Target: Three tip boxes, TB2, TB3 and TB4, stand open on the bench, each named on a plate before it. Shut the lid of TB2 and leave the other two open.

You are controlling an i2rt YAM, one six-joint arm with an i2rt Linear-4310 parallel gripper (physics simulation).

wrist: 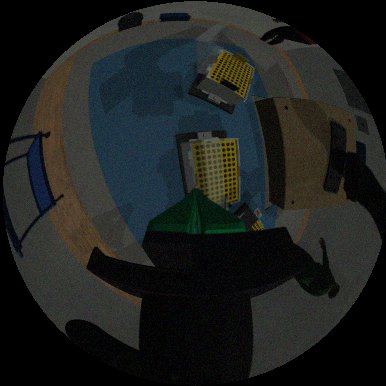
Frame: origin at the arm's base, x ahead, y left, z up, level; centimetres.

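Seen in the pictures: gripper, fingertip midpoint: (195, 193); arm's base, link origin: (336, 158).
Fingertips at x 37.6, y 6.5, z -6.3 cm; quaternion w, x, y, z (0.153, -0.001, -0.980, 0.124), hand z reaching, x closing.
Note:
Pixels of each thing's top centre, then the offset from my fingertips to it. Level surfaces: height alone.
- middle tip box, top centre: (223, 176) dz -5.5, dx -6.2, dy +0.2 cm
- third tip box, top centre: (258, 237) dz -6.4, dx -19.2, dy +18.5 cm
- blue mat, surface height: dz -13.0 cm
My gripper (195, 193) is shut, its green fingertips together, overlapping the lower left corner of the middle tip box (229, 170) in the view. That box has a yellow rack; a pale see-through lid panel lies across part of the rack in this view, and its angle is hard to tell. Another tip box (234, 72) stands at the upper right, its clear lid (212, 44) standing up behind the rack. A third tip box (245, 215) shows partly beyond the gripper at the lower right; its lid cannot be made out. The names on the plates are too small to read.
The boxes stand on a blue mat (135, 155). A large tan block (307, 155) stands right of them, with a dark arm part at its far side. A blue frame (39, 172) stands off the wooden edge at the left. A green object (316, 280) shows at the lower right.

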